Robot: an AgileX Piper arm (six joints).
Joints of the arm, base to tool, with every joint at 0 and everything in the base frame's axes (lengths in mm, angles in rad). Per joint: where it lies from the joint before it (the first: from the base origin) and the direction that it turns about. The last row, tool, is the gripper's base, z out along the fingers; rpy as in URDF.
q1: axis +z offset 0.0 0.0 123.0
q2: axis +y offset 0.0 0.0 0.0
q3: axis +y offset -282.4 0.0 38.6
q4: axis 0.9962 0 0.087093 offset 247.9 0.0 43.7
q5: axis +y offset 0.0 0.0 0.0
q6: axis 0.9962 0 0.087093 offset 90.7 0.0 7.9
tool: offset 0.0 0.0 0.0 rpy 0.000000 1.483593 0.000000
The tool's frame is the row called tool.
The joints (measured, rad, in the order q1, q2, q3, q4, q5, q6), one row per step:
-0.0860, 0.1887, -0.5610, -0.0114, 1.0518, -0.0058
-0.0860, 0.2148, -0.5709, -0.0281, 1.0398, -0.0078
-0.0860, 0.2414, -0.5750, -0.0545, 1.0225, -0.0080
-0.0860, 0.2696, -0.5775, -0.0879, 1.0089, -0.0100
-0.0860, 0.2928, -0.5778, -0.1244, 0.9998, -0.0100
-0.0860, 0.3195, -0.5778, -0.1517, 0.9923, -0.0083
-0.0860, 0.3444, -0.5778, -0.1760, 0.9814, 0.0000
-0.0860, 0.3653, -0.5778, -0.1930, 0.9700, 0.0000
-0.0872, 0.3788, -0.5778, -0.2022, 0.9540, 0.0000
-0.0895, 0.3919, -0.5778, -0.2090, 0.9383, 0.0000
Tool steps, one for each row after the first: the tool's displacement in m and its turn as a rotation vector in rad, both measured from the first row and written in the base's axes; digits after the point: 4 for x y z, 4 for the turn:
0.0042, -0.0017, 0.0032, -0.0164, 0.0057, -0.0060
0.0092, -0.0041, 0.0051, -0.0403, 0.0130, -0.0163
0.0144, -0.0071, 0.0061, -0.0718, 0.0280, -0.0274
0.0186, -0.0102, 0.0062, -0.1048, 0.0447, -0.0400
0.0235, -0.0127, 0.0059, -0.1278, 0.0659, -0.0490
0.0282, -0.0148, 0.0058, -0.1436, 0.0806, -0.0598
0.0324, -0.0163, 0.0058, -0.1597, 0.0915, -0.0629
0.0355, -0.0172, 0.0063, -0.1695, 0.0899, -0.0643
0.0386, -0.0179, 0.0067, -0.1770, 0.0881, -0.0659

